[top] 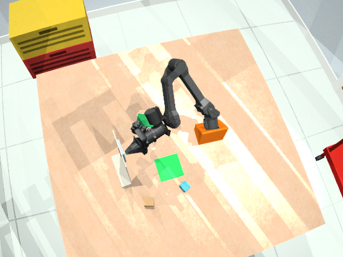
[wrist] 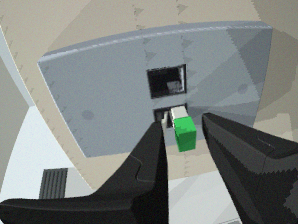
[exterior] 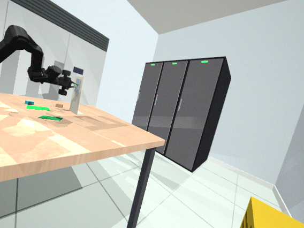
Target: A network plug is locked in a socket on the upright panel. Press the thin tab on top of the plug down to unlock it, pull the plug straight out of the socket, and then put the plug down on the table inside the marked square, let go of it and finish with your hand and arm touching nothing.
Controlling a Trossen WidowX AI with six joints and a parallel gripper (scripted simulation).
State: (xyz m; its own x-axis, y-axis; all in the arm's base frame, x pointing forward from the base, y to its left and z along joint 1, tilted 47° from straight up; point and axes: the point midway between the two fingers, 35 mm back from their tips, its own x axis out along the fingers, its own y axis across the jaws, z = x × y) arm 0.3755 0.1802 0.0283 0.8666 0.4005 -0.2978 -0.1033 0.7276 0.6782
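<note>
My gripper tip is 10 mm short of the network plug. From my gripper tip the other things lie so: pale panel 90 mm below, 30 mm ahead; green marked square 230 mm below, 190 mm behind, 20 mm to the left; tan block 210 mm below, 190 mm to the left, 80 mm behind.
</note>
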